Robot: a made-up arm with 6 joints. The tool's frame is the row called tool.
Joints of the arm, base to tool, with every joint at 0 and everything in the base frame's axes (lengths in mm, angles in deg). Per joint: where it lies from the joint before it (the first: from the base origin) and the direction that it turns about. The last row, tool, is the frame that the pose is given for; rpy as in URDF.
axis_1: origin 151.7 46 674.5 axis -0.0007 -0.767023 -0.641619
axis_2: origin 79.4 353.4 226 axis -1 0 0
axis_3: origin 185.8 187.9 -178.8 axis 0 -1 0
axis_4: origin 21.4 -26.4 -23.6 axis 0 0 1
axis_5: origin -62.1 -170.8 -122.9 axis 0 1 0
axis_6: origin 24.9 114 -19.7 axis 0 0 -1
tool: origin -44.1 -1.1 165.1 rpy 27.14 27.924 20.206
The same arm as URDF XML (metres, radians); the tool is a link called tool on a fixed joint. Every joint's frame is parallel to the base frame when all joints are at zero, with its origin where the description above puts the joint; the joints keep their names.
<robot name="arm">
  <joint name="axis_1" type="continuous">
    <parent link="base"/>
    <child link="link1"/>
    <origin xyz="0.1517 0.046 0.6745" rpy="0 0 0"/>
    <axis xyz="-0.0007 -0.767023 -0.641619"/>
  </joint>
  <joint name="axis_2" type="continuous">
    <parent link="link1"/>
    <child link="link2"/>
    <origin xyz="0.0794 0.3534 0.226" rpy="0 0 0"/>
    <axis xyz="-1 0 0"/>
  </joint>
  <joint name="axis_3" type="continuous">
    <parent link="link2"/>
    <child link="link3"/>
    <origin xyz="0.1858 0.1879 -0.1788" rpy="0 0 0"/>
    <axis xyz="0 -1 0"/>
  </joint>
  <joint name="axis_4" type="continuous">
    <parent link="link3"/>
    <child link="link4"/>
    <origin xyz="0.0214 -0.0264 -0.0236" rpy="0 0 0"/>
    <axis xyz="0 0 1"/>
  </joint>
  <joint name="axis_5" type="continuous">
    <parent link="link4"/>
    <child link="link5"/>
    <origin xyz="-0.0621 -0.1708 -0.1229" rpy="0 0 0"/>
    <axis xyz="0 1 0"/>
  </joint>
  <joint name="axis_6" type="continuous">
    <parent link="link5"/>
    <child link="link6"/>
    <origin xyz="0.0249 0.114 -0.0197" rpy="0 0 0"/>
    <axis xyz="0 0 -1"/>
  </joint>
  <joint name="tool_fixed" type="fixed">
    <parent link="link6"/>
    <child link="tool"/>
    <origin xyz="-0.0441 -0.0011 0.1651" rpy="0.4737 0.4874 0.3527"/>
  </joint>
  <link name="base"/>
  <link name="link1"/>
  <link name="link2"/>
  <link name="link3"/>
  <link name="link4"/>
  <link name="link5"/>
  <link name="link6"/>
  <link name="tool"/>
</robot>

